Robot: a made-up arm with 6 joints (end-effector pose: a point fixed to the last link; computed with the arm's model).
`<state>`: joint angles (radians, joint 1 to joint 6).
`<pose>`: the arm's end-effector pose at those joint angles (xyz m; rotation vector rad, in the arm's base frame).
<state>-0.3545 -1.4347 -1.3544 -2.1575 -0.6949 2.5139</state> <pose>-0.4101 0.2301 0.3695 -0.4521 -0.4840 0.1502</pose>
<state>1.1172 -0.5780 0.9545 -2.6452 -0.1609 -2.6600</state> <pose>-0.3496 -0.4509 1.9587 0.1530 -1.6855 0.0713</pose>
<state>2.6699 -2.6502 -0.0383 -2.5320 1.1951 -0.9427</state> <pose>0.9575 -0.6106 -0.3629 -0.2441 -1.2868 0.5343</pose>
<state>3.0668 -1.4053 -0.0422 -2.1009 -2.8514 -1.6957</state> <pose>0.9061 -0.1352 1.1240 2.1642 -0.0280 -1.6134</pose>
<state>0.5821 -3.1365 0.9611 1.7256 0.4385 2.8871</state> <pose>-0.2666 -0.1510 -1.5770 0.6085 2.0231 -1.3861</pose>
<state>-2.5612 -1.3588 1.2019 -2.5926 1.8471 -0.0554</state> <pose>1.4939 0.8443 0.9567 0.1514 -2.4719 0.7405</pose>
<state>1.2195 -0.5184 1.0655 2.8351 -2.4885 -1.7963</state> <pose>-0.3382 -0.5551 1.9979 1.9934 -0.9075 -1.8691</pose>
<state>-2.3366 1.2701 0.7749 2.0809 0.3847 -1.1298</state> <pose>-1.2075 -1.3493 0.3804 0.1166 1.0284 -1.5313</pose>
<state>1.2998 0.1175 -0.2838 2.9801 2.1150 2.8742</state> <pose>0.0871 0.8027 1.1853 -1.3418 2.1792 0.3413</pose>
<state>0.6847 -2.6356 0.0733 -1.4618 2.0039 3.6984</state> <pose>-0.8897 -0.7450 -0.3611 0.7061 0.0823 -0.5921</pose>
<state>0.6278 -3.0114 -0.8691 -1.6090 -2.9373 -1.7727</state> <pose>-0.3462 -0.2450 -0.2504 -0.0769 1.0678 0.6726</pose>
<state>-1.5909 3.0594 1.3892 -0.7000 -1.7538 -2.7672</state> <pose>-0.1003 0.0596 -1.6145 -0.1806 -0.3684 0.7849</pose>
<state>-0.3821 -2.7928 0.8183 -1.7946 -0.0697 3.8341</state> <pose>-1.0034 0.4350 -1.0575 -0.2341 1.3946 2.0784</pose>
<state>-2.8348 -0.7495 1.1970 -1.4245 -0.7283 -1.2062</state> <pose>0.8955 0.3040 1.8353 0.1631 -0.9997 -0.6439</pose>
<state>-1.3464 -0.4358 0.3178 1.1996 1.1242 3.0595</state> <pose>-0.0629 0.0591 1.9111 1.0195 -0.4568 0.3900</pose>
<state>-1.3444 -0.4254 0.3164 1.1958 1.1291 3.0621</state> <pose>-0.0594 0.0412 1.9110 1.0288 -0.4533 0.3932</pose>
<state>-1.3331 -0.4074 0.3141 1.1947 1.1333 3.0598</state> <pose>-0.0527 0.0104 1.9106 1.0532 -0.4442 0.4005</pose>
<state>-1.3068 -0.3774 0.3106 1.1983 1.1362 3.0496</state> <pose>-0.0391 -0.0404 1.9090 1.1011 -0.4253 0.4137</pose>
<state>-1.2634 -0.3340 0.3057 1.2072 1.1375 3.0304</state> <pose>-0.0140 -0.1120 1.9042 1.1753 -0.3932 0.4331</pose>
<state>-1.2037 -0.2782 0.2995 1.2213 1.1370 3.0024</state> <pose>0.0282 -0.1998 1.8932 1.2735 -0.3451 0.4565</pose>
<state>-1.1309 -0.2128 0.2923 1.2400 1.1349 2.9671</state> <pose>0.0912 -0.2949 1.8736 1.3890 -0.2793 0.4802</pose>
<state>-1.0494 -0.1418 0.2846 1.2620 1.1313 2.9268</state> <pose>0.1752 -0.3860 1.8442 1.5128 -0.1967 0.5006</pose>
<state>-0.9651 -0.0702 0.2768 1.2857 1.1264 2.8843</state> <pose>0.2748 -0.4624 1.8060 1.6348 -0.1013 0.5141</pose>
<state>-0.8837 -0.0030 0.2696 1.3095 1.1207 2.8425</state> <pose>0.3801 -0.5174 1.7626 1.7452 -0.0002 0.5194</pose>
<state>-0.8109 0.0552 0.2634 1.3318 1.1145 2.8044</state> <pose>0.4793 -0.5500 1.7194 1.8368 0.0969 0.5170</pose>
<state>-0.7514 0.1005 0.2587 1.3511 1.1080 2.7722</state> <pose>0.5613 -0.5639 1.6823 1.9057 0.1799 0.5096</pose>
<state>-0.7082 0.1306 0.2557 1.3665 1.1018 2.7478</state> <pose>0.6191 -0.5656 1.6561 1.9509 0.2411 0.5011</pose>
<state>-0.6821 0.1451 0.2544 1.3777 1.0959 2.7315</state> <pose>0.6503 -0.5610 1.6432 1.9745 0.2767 0.4943</pose>
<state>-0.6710 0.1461 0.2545 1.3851 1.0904 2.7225</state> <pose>0.6582 -0.5538 1.6426 1.9808 0.2887 0.4904</pose>
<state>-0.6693 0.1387 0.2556 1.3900 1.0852 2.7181</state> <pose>0.6513 -0.5457 1.6498 1.9765 0.2856 0.4890</pose>
